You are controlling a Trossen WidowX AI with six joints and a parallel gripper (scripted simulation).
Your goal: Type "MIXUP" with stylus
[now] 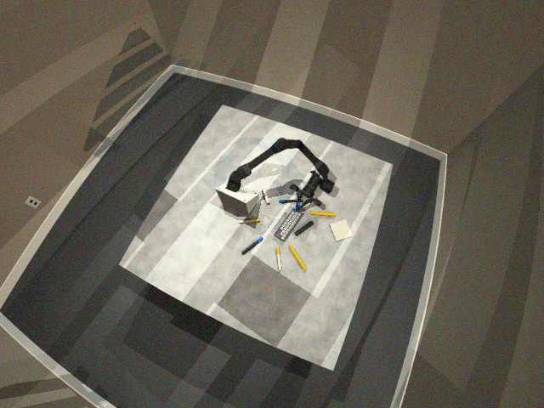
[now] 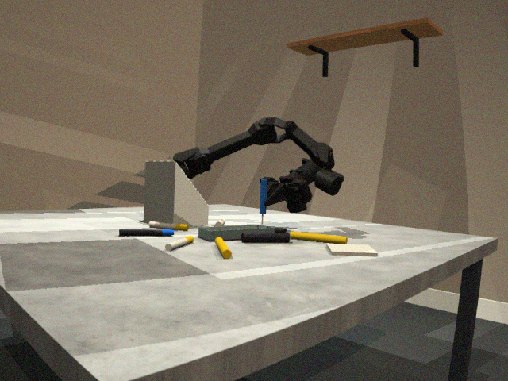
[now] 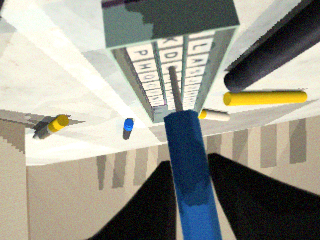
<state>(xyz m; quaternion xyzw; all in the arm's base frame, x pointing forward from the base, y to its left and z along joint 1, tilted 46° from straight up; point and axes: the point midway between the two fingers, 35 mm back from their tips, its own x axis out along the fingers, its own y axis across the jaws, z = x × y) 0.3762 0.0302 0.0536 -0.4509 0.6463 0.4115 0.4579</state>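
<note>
The black cylinder lies 70 mm ahead of my gripper tip, 70 mm to the right of it and 80 mm below it. The rest, counted from my gripper tip: yellow marker: 150 mm ahead, 50 mm to the left, 80 mm below; then blue stylus: 10 mm below; then notepad: 270 mm ahead, 80 mm below.
</note>
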